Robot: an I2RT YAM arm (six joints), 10 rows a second.
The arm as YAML. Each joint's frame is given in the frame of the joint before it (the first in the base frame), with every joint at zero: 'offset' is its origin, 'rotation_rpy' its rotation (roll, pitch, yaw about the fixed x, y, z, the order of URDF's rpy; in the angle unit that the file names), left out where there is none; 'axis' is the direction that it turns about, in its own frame. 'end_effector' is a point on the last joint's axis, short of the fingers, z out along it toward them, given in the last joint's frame.
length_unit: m
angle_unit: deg
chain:
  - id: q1
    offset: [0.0, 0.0, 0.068]
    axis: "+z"
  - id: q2
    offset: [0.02, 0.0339, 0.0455]
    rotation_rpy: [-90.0, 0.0, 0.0]
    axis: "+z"
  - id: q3
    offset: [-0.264, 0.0, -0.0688]
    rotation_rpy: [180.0, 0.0, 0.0]
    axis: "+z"
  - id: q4
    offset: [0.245, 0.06, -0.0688]
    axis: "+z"
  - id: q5
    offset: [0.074, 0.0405, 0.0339]
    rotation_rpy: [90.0, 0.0, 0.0]
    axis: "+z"
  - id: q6
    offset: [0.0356, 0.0, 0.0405]
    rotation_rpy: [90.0, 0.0, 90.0]
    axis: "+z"
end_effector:
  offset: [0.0, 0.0, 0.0]
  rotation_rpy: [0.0, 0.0, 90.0]
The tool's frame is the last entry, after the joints.
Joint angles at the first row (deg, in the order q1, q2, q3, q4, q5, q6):
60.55, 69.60, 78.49, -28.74, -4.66, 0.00
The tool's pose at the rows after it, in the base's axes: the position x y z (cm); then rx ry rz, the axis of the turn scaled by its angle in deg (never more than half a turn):
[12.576 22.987 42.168 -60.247 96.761 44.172]
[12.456 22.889 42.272 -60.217 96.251 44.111]
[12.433 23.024 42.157 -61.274 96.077 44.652]
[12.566 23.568 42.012 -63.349 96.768 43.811]
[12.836 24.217 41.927 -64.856 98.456 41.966]
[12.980 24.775 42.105 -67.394 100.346 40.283]
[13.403 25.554 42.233 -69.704 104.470 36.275]
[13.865 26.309 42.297 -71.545 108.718 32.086]
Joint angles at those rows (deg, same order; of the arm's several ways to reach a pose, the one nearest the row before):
60.76, 69.22, 78.31, -28.61, -4.13, -0.14
60.91, 68.91, 78.20, -28.41, -3.95, -0.35
60.97, 69.12, 78.17, -28.47, -4.83, -0.66
61.26, 70.58, 79.47, -30.05, -5.08, -1.68
61.51, 72.61, 81.61, -32.55, -4.34, -2.39
61.82, 74.85, 84.89, -36.66, -4.19, -3.37
62.02, 78.48, 90.00, -43.24, -2.44, -4.04
62.15, 82.22, 95.19, -49.70, -0.52, -4.29

